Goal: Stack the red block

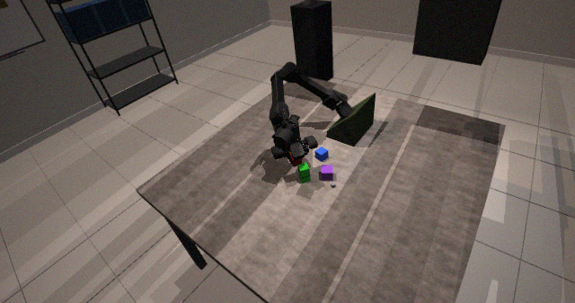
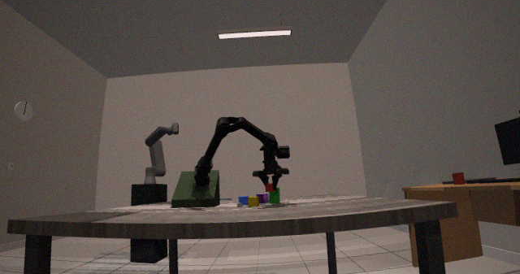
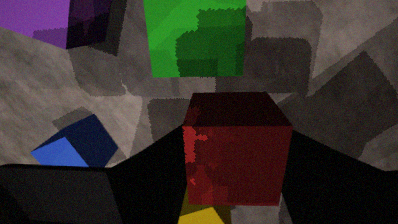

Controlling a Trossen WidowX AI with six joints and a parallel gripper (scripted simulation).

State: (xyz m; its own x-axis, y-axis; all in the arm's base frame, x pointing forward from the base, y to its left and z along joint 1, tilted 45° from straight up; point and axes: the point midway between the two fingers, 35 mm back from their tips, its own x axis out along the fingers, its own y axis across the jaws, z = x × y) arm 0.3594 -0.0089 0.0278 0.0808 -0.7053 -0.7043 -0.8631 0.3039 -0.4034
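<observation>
My gripper tip is now 6 cm past the purple block, 12 cm to the right of it and 4 cm above it. The rest, counted from my gripper tip: blue block (14 cm behind, 3 cm to the left, 5 cm below); then red block (1 cm above); then yellow block (8 cm behind, 9 cm to the right, 5 cm below).
</observation>
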